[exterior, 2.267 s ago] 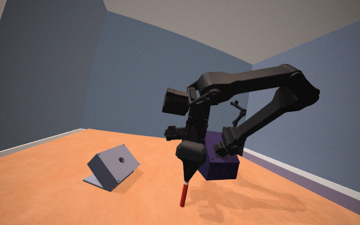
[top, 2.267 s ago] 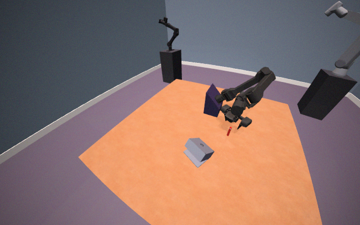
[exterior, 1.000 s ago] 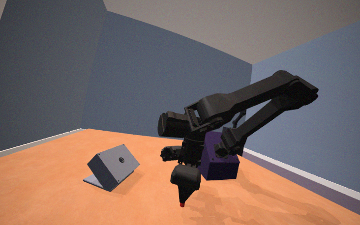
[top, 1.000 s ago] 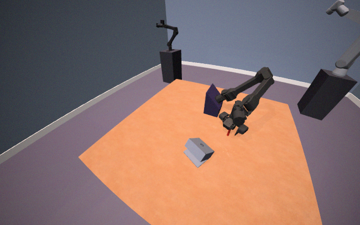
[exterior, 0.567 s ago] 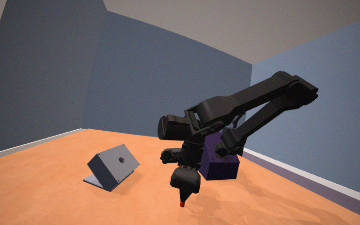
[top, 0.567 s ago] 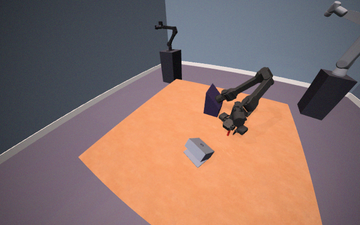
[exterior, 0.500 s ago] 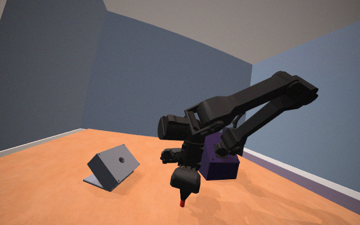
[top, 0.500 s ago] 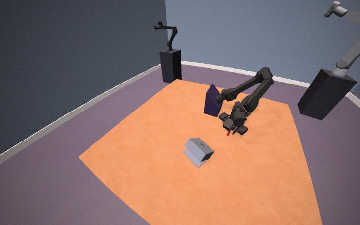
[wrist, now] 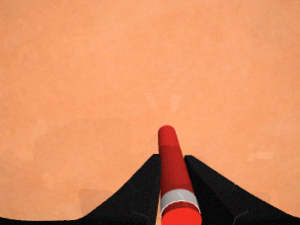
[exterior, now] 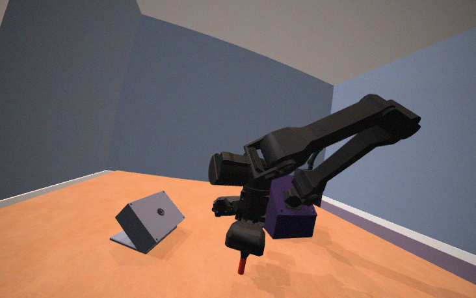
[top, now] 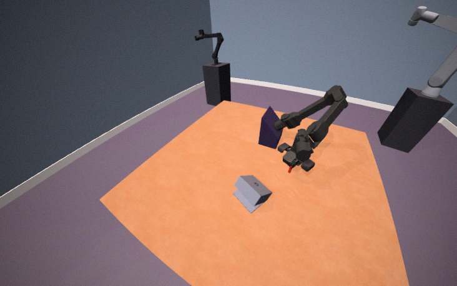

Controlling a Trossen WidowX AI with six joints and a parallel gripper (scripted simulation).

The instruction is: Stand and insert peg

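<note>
Right now the grey sloped panel is 23 cm ahead of my gripper tip, 11 cm to the right of it and 1 cm above it. Round my gripper tip: red peg 2 cm above.
</note>
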